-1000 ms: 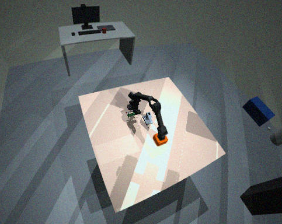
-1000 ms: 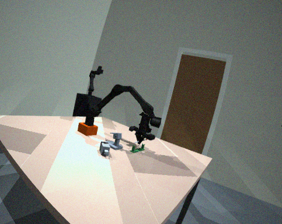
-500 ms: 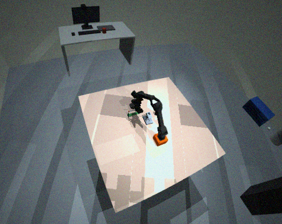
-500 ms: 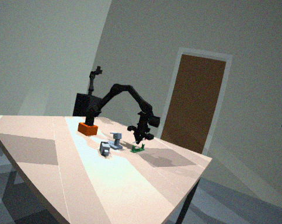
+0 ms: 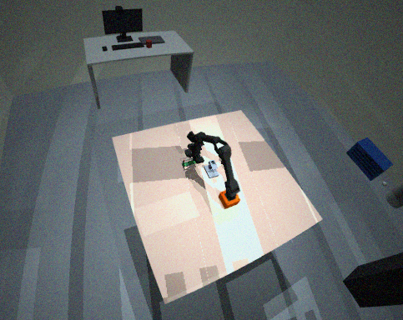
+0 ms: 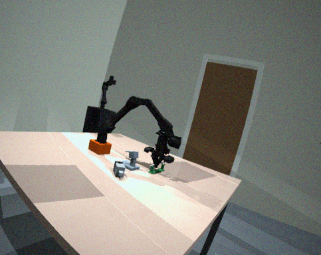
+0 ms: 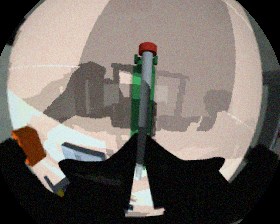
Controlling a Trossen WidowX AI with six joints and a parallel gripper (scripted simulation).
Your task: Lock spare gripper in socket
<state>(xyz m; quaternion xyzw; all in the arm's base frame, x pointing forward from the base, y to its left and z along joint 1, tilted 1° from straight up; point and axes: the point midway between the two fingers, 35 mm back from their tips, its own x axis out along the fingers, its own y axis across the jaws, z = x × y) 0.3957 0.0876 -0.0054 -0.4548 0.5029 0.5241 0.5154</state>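
Now: gripper tip 2 cm to the right of the green cradle and 1 cm above it. From my gripper tip the other things lie so: mount: 12 cm behind, 9 cm to the right, 2 cm above; then spare gripper: 6 cm behind, 26 cm to the right.
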